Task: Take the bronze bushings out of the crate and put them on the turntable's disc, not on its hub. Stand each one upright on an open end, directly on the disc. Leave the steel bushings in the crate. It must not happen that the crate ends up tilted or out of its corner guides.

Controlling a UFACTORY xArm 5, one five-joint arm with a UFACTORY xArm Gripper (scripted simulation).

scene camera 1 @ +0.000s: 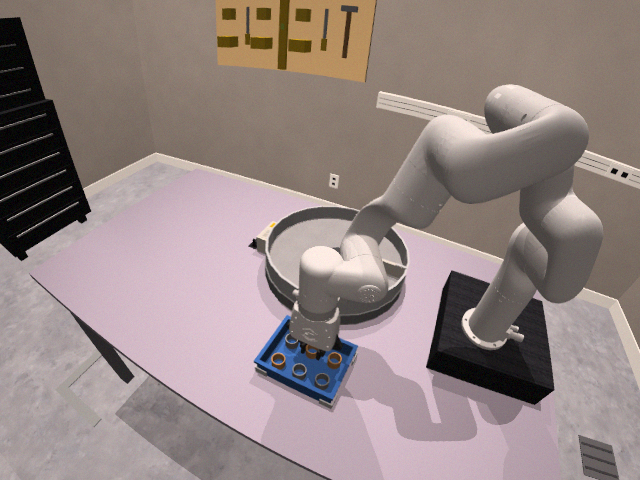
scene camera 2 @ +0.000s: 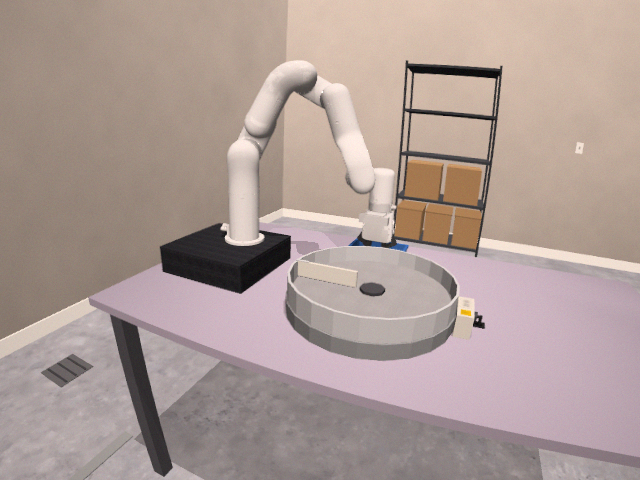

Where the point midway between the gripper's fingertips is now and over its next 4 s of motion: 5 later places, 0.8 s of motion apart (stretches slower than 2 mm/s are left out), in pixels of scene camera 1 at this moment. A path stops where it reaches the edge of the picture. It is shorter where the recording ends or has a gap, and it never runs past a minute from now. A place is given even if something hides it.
My gripper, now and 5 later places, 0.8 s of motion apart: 312,352; 313,341; 316,322; 325,307; 358,252; 371,226
